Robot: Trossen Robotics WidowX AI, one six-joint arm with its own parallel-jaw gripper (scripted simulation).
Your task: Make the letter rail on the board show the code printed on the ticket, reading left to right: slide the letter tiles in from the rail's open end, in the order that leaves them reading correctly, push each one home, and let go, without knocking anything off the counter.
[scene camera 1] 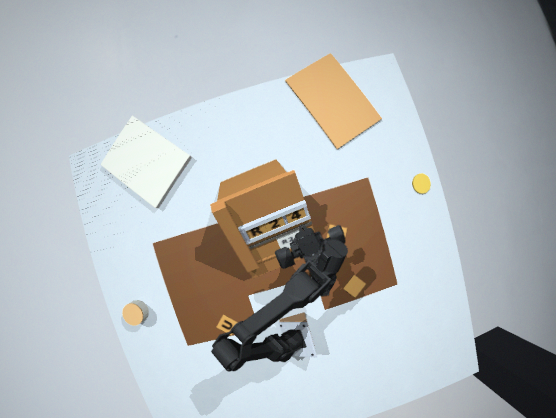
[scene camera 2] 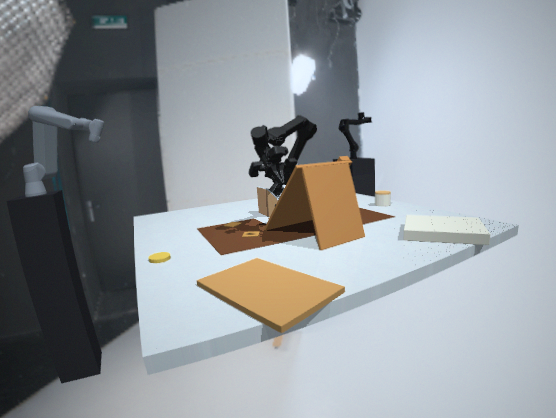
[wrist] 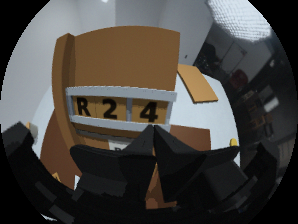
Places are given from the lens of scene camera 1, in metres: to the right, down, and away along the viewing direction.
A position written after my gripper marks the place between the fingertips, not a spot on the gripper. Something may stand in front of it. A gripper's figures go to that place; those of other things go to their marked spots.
my gripper (scene camera 1: 301, 225): 0.06, 0.05, 1.09
cream slab (scene camera 1: 149, 164): -0.44, -0.15, 1.24
sloped board (scene camera 1: 264, 193): -0.04, -0.04, 1.04
brown mat (scene camera 1: 204, 277): -0.25, 0.23, 1.27
The marked spots on the sloped board and the cream slab are 0.46 m apart.
